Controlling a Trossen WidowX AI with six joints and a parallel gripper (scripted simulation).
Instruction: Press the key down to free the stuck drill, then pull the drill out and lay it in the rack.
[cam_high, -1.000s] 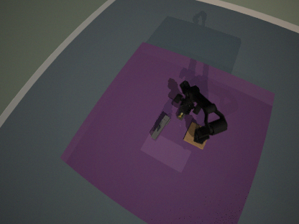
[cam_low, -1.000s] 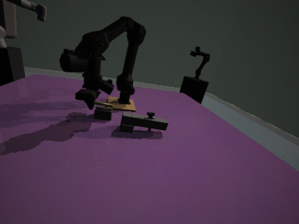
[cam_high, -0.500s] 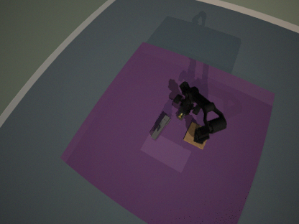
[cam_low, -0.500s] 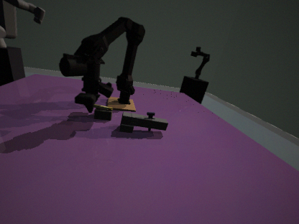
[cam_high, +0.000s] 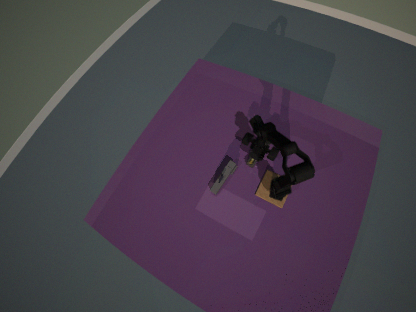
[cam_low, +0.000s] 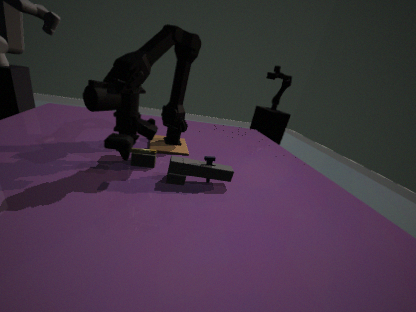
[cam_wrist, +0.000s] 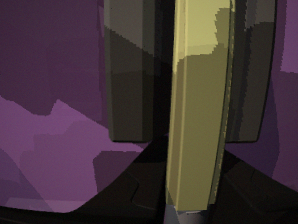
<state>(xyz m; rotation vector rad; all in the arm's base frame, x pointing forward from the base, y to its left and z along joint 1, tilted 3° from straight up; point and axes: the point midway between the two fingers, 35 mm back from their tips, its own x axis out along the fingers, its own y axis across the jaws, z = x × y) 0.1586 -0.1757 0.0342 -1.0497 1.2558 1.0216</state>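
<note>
My gripper tip is now 10 mm short of the drill, 40 mm to the right of it and 30 mm below it. From my gripper tip the other things lie so: key (120 mm ahead, 220 mm to the left, 40 mm above); block (120 mm ahead, 200 mm to the left, 30 mm above); rack (10 mm ahead, 50 mm to the left, 10 mm above).
</note>
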